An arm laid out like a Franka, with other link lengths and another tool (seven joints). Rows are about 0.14 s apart.
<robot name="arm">
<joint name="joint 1" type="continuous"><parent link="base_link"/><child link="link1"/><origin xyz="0.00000 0.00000 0.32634" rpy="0.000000 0.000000 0.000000"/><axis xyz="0 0 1"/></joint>
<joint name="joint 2" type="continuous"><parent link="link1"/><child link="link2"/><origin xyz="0.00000 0.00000 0.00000" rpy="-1.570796 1.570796 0.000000"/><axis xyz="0 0 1"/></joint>
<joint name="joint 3" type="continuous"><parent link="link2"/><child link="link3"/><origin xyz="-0.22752 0.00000 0.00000" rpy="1.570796 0.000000 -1.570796"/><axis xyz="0 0 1"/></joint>
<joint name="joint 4" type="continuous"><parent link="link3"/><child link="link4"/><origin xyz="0.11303 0.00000 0.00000" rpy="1.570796 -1.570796 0.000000"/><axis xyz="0 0 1"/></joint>
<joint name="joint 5" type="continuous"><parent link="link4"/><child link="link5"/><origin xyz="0.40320 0.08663 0.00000" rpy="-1.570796 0.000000 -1.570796"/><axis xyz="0 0 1"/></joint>
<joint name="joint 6" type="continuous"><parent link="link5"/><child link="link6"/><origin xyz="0.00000 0.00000 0.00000" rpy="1.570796 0.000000 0.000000"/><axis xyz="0 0 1"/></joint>
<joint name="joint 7" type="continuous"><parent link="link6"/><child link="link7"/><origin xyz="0.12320 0.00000 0.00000" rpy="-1.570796 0.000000 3.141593"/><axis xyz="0 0 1"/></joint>
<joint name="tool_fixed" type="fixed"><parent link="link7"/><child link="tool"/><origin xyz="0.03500 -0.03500 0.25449" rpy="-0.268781 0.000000 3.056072"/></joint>
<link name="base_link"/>
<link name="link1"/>
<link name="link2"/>
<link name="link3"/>
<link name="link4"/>
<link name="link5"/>
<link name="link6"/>
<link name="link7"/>
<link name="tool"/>
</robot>
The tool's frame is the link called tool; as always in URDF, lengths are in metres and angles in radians. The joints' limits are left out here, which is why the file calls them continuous.
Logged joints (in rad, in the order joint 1, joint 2, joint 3, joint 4, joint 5, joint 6, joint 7), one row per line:
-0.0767, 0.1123, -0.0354, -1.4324, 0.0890, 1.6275, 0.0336
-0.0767, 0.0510, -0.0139, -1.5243, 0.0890, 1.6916, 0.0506
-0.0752, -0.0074, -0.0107, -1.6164, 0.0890, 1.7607, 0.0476
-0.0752, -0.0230, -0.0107, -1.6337, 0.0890, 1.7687, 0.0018
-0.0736, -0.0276, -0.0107, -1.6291, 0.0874, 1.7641, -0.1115
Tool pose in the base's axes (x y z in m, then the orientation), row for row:
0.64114, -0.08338, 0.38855, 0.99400, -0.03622, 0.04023, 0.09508
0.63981, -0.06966, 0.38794, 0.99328, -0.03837, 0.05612, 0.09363
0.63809, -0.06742, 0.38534, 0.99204, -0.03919, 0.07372, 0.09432
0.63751, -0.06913, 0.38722, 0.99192, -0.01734, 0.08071, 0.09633
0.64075, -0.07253, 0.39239, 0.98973, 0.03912, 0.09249, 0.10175
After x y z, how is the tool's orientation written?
As a quaternion, x y z w.
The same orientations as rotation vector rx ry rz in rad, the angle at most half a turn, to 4 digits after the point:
2.9468, -0.1074, 0.1193
2.9472, -0.1138, 0.1665
2.9423, -0.1162, 0.2186
2.9385, -0.0514, 0.2391
2.9227, 0.1155, 0.2731

